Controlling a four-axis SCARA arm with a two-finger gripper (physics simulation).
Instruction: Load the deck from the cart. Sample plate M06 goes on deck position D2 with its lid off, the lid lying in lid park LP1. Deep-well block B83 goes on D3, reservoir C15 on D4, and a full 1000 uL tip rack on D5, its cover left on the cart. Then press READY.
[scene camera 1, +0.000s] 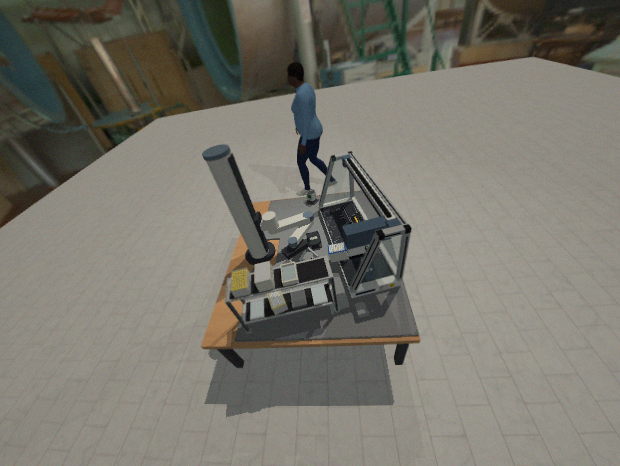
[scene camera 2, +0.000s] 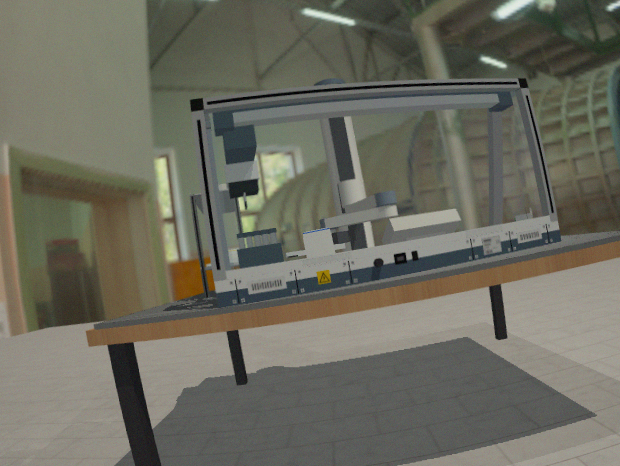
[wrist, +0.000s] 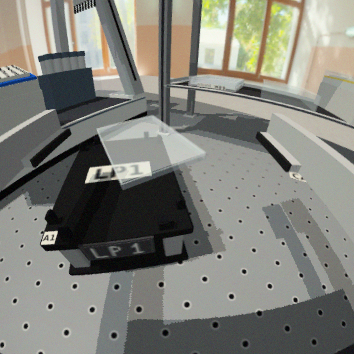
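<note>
My gripper (wrist: 161, 118) is open. Its fingers stand on either side of the black lid park LP1 (wrist: 125, 215), with nothing held between them. A clear lid (wrist: 155, 147) is askew over the park's far end, with its right corner past the edge. Whether it rests flat cannot be told. A blue-topped 1000 uL tip rack (scene camera 1: 336, 248) (scene camera 2: 318, 241) (wrist: 17, 74) stands at the deck's cart-side end; its position label is not readable. The cart (scene camera 1: 332, 290) holds a grey-white block (scene camera 1: 263, 276), a pale plate (scene camera 1: 289, 273) and a yellow-topped rack (scene camera 1: 240, 280) on top. M06, B83 and C15 cannot be identified by label.
The arm's column (scene camera 1: 235, 200) (scene camera 2: 340, 145) stands behind the cart. The deck's frame (scene camera 1: 368, 260) (scene camera 2: 200, 190) has upright posts. A dark blue tube holder (scene camera 2: 260, 254) (wrist: 67, 89) stands inside. The cart's lower shelf carries plates and a tilted rack (scene camera 1: 276, 302). A person (scene camera 1: 306, 115) walks behind the table.
</note>
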